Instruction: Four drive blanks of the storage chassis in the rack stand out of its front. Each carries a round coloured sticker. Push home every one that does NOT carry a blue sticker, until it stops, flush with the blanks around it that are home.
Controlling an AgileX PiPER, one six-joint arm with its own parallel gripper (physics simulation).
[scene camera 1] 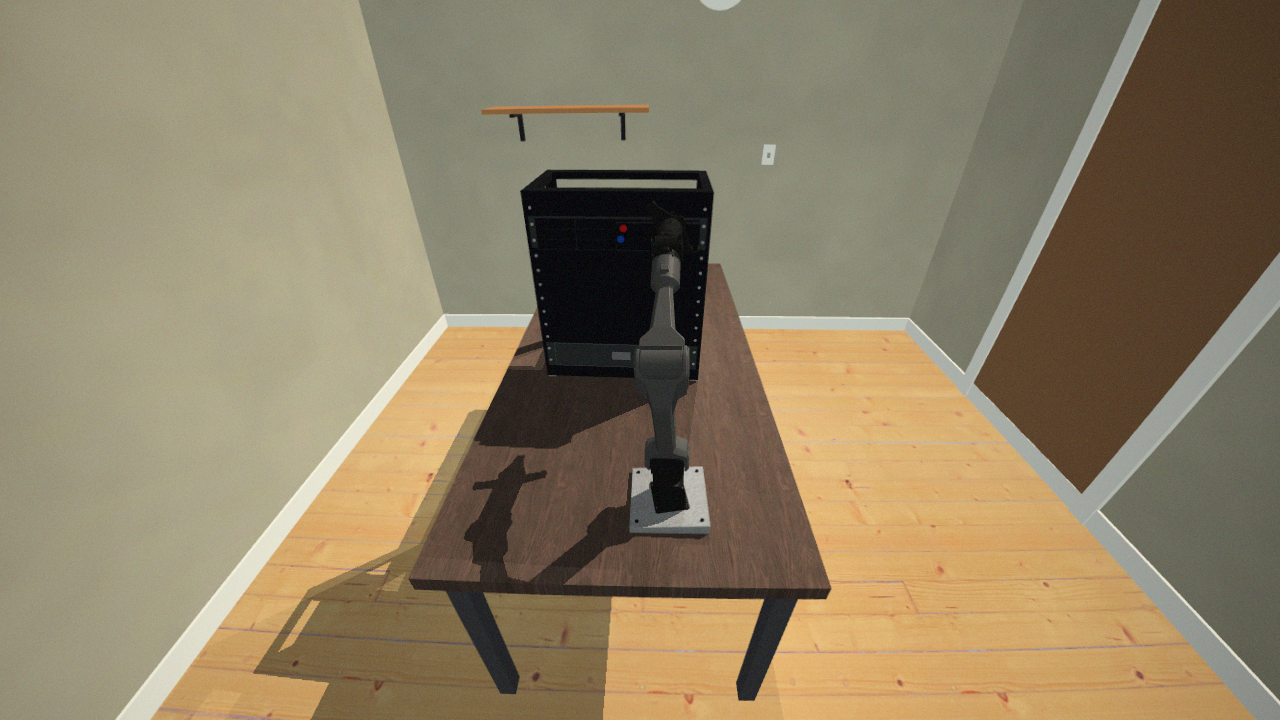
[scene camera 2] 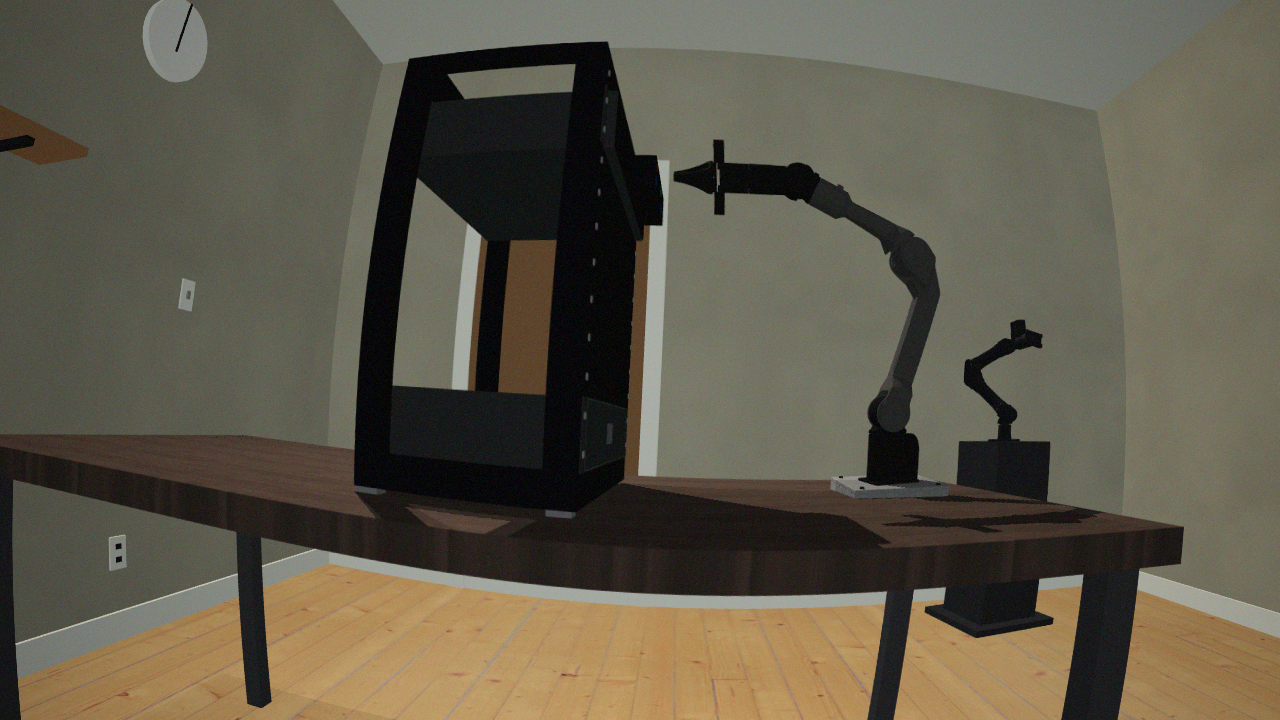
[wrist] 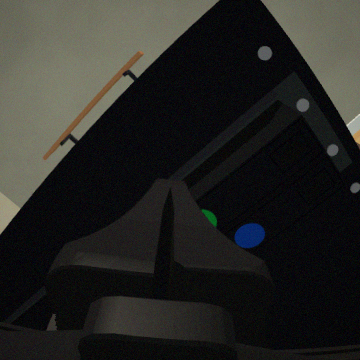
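The storage chassis [scene camera 1: 556, 234] [scene camera 2: 501, 120] sits high in the black rack [scene camera 1: 617, 198] [scene camera 2: 562, 295]. Dark blanks [scene camera 2: 648, 189] stand out of its front in the second scene view. In the first scene view a red sticker [scene camera 1: 622, 228] is just above a blue sticker [scene camera 1: 620, 239], left of the gripper. In the wrist view a green sticker [wrist: 209, 219], partly hidden by the fingers, is beside a blue sticker [wrist: 250, 235]. Blank edges are hard to make out. My gripper [scene camera 2: 675, 176] [wrist: 168, 198] is shut and empty, its tips a short way in front of the protruding blanks.
A lower unit [scene camera 1: 581, 354] [scene camera 2: 467, 428] fills the rack's bottom. The rack and the arm's base plate [scene camera 1: 640, 523] [scene camera 2: 854, 489] stand on the wooden table [scene camera 1: 742, 555] [scene camera 2: 760, 568]. A wall shelf [scene camera 1: 565, 110] [wrist: 95, 104] is behind the rack. Another small arm [scene camera 2: 984, 376] stands on a pedestal.
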